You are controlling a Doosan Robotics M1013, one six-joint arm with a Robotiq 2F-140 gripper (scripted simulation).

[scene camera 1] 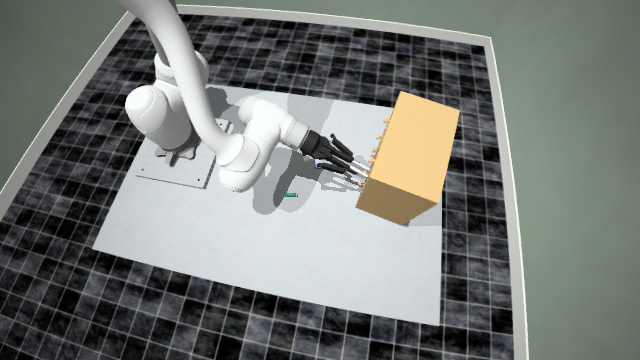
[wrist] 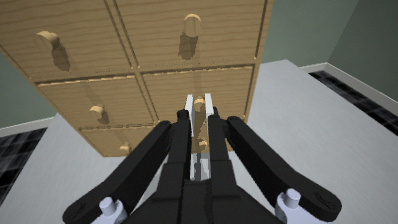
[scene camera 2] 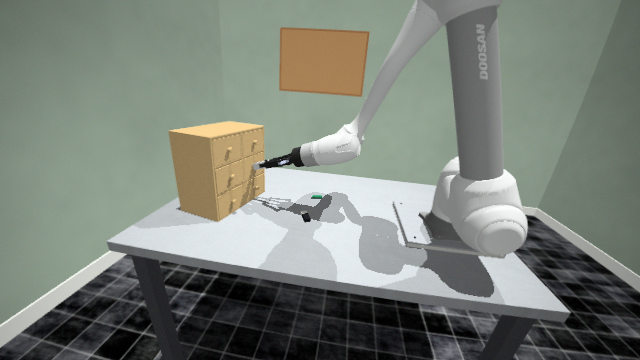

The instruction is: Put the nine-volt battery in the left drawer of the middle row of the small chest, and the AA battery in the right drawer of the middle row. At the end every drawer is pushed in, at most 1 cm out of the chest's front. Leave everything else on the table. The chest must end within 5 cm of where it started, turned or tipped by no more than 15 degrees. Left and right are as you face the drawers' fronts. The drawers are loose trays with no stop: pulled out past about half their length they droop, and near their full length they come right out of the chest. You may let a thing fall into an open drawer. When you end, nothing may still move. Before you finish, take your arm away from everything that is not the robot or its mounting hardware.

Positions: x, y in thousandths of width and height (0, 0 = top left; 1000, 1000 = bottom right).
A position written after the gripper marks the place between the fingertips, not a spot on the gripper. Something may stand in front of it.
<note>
In view: the gripper (scene camera 1: 573, 485) and a wooden chest (scene camera 1: 637, 496).
The wooden chest also shows in scene camera 2 (scene camera 2: 299, 412). The gripper also shows in the wrist view (wrist: 501, 462).
</note>
